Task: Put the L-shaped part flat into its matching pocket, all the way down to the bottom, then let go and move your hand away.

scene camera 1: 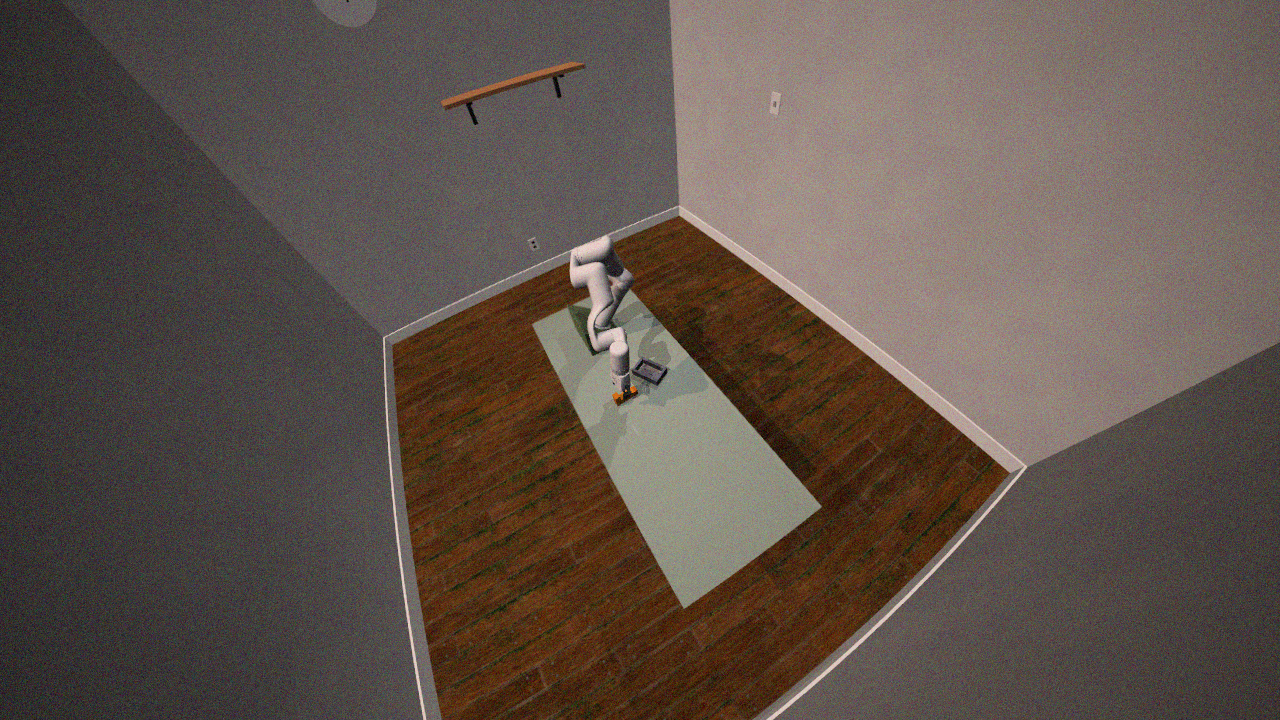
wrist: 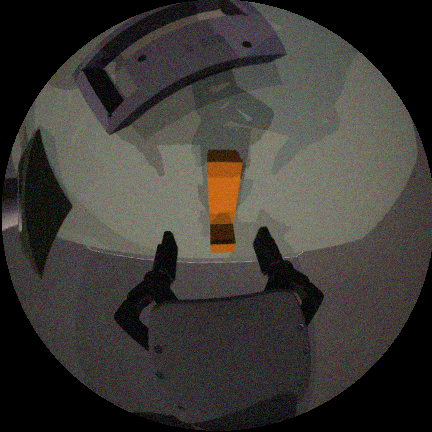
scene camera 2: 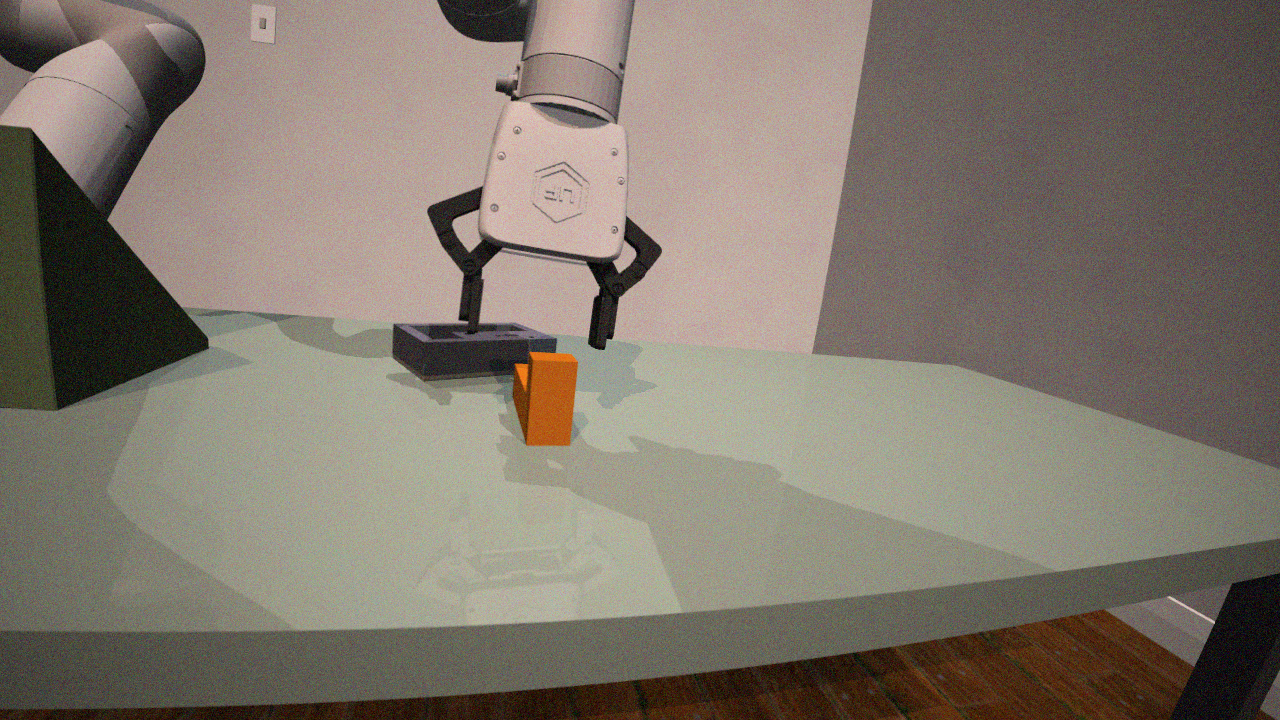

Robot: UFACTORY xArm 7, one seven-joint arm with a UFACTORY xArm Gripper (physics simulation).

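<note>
The orange L-shaped part (scene camera 1: 624, 396) (scene camera 2: 551, 399) (wrist: 223, 192) stands on edge on the pale green table, with its short leg pointing up at the end nearer scene camera 2. The dark purple-grey pocket block (scene camera 1: 661, 379) (scene camera 2: 465, 358) (wrist: 190, 60) lies on the table beyond the part, turned at an angle to it. Its recess shows in part in the wrist view, where the view's edge cuts it off. My gripper (scene camera 2: 537, 333) (wrist: 216, 237) is open and empty, pointing down above the part, with its fingers to either side of the part in the wrist view.
The pale green table (scene camera 1: 707, 501) (scene camera 2: 313, 537) (wrist: 325, 200) carries all of this. A dark green wedge-shaped block (scene camera 1: 580, 328) (scene camera 2: 98, 313) (wrist: 42, 205) stands near the arm's base, left of the part in scene camera 2. A wooden wall shelf (scene camera 1: 514, 85) hangs on the back wall.
</note>
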